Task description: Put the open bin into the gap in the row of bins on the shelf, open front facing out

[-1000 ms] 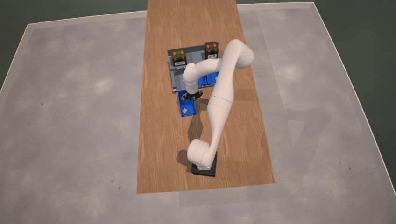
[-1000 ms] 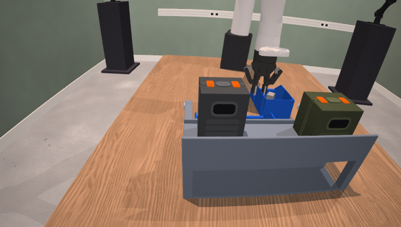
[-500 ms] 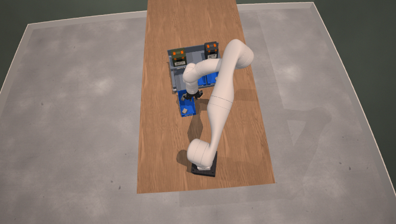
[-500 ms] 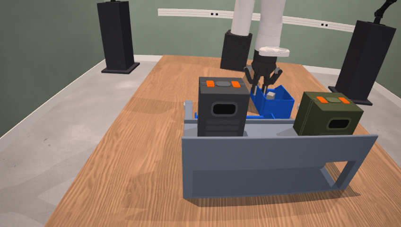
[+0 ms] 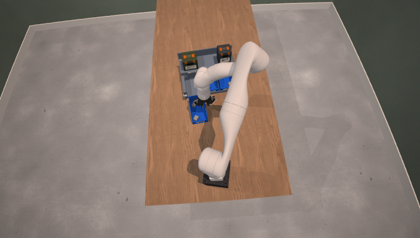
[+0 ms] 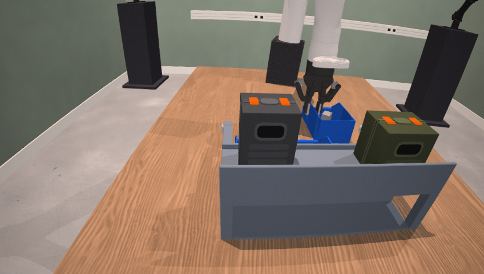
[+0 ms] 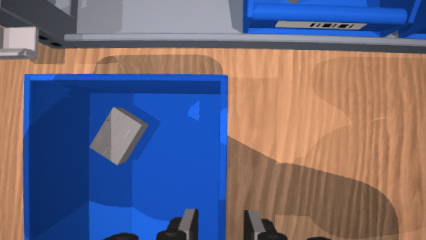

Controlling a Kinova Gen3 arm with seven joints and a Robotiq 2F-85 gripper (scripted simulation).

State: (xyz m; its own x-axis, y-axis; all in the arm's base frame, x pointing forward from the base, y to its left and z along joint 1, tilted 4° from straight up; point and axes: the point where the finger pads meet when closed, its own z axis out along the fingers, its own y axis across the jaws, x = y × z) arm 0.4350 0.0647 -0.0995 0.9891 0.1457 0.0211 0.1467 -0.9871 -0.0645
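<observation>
My hand is 80 mm to the right of the grey part, 60 mm above it and 40 mm short of it. From my hand the other things lie so: grey shelf (240 mm ahead, 30 mm to the right).
</observation>
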